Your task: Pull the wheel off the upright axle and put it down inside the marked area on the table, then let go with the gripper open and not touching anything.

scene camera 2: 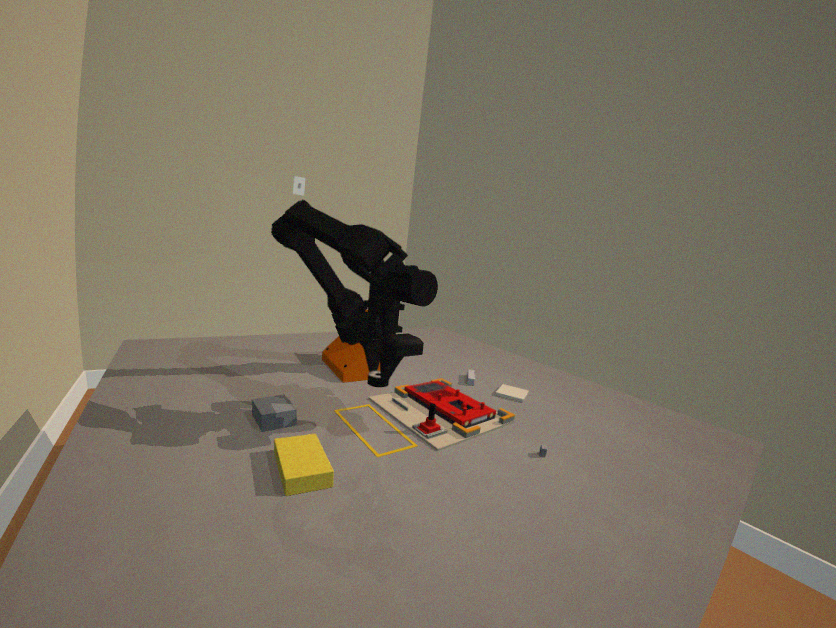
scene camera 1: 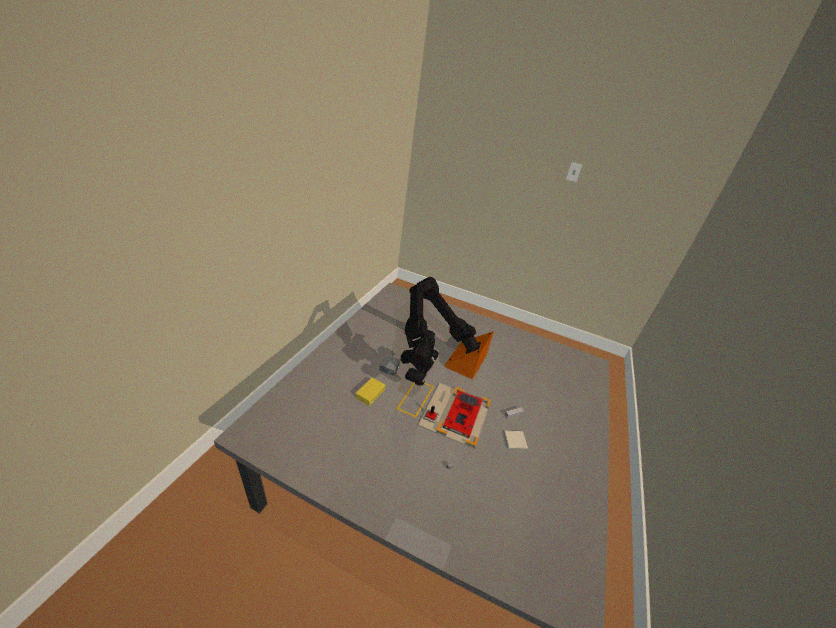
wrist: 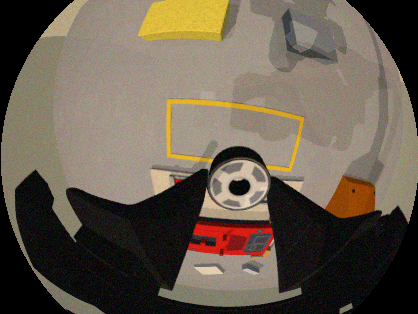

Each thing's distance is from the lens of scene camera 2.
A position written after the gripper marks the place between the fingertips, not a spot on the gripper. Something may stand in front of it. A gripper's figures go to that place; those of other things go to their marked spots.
gripper [scene camera 2: 378,378]: 0.66 m
red plate [scene camera 2: 452,406]: 0.77 m
grey block [scene camera 2: 270,413]: 0.68 m
The marked spots on the red plate and the grey block are 0.37 m apart.
